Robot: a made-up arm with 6 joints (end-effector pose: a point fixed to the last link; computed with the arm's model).
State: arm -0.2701 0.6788 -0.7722 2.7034 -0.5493 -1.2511
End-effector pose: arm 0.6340 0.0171 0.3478 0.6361 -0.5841 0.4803 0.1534
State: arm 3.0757 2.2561 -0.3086 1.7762 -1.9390 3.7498
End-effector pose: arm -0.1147 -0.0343 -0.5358 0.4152 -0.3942 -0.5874 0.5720
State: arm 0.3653 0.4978 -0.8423 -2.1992 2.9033 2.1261
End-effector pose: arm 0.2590 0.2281 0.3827 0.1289 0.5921 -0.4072 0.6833
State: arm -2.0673 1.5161 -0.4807 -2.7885 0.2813 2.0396
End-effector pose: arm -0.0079 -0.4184 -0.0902 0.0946 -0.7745 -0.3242 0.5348
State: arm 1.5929 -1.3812 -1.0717 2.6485 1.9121 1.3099
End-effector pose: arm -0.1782 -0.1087 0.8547 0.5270 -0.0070 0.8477 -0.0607
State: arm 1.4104 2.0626 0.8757 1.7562 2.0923 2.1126
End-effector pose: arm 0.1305 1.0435 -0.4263 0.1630 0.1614 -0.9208 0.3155
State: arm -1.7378 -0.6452 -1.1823 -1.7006 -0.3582 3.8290
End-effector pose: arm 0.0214 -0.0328 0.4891 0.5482 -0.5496 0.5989 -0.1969
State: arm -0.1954 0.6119 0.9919 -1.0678 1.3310 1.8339
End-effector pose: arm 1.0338 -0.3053 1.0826 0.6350 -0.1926 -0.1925 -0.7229
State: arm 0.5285 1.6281 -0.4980 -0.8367 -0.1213 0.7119
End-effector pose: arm 0.2704 -0.0012 -0.0788 0.4398 -0.1679 0.8782 0.0840
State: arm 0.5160 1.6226 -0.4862 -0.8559 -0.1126 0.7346
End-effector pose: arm 0.2742 0.0011 -0.0816 0.4510 -0.1634 0.8733 0.0851
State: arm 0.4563 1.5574 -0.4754 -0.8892 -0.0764 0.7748
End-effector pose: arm 0.3025 0.0046 -0.0677 0.4979 -0.1422 0.8516 0.0810
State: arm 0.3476 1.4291 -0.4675 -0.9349 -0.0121 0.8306
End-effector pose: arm 0.3558 -0.0006 -0.0296 0.5773 -0.1070 0.8072 0.0611
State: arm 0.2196 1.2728 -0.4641 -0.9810 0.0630 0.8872
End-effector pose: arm 0.4140 -0.0244 0.0281 0.6610 -0.0713 0.7467 0.0204
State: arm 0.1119 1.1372 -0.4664 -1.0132 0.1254 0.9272
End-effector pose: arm 0.4540 -0.0581 0.0863 0.7215 -0.0460 0.6904 -0.0265
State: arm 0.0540 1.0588 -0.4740 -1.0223 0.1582 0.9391
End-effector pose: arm 0.4695 -0.0817 0.1232 0.7498 -0.0335 0.6584 -0.0558
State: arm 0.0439 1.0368 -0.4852 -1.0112 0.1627 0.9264
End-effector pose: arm 0.4693 -0.0883 0.1351 0.7544 -0.0299 0.6529 -0.0611
